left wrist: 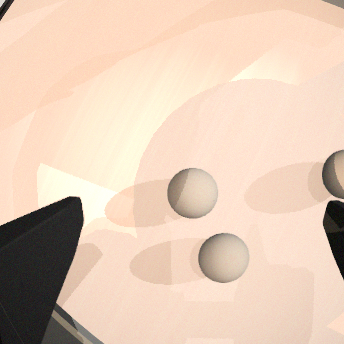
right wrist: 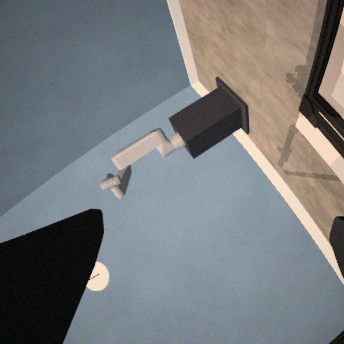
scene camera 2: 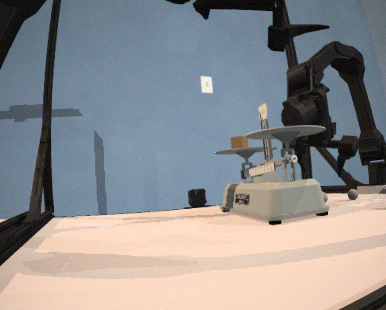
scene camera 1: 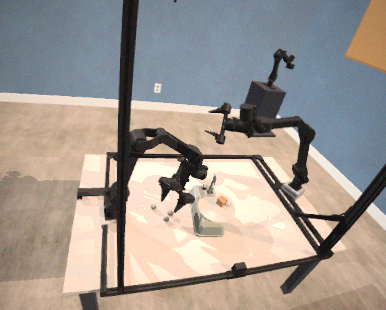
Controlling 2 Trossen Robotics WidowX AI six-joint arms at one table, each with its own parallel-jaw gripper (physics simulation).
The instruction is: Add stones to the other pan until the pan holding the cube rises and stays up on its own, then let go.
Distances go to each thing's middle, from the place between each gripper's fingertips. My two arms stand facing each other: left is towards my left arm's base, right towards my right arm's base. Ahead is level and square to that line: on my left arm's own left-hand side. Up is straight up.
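The grey balance scale (scene camera 2: pixel 265 197) is 50 mm above my left hand and 190 mm to the right of it.
As for my right hand, it is 30 mm to the right of the grey balance scale and 250 mm past it, and I have it 230 mm above the scale.
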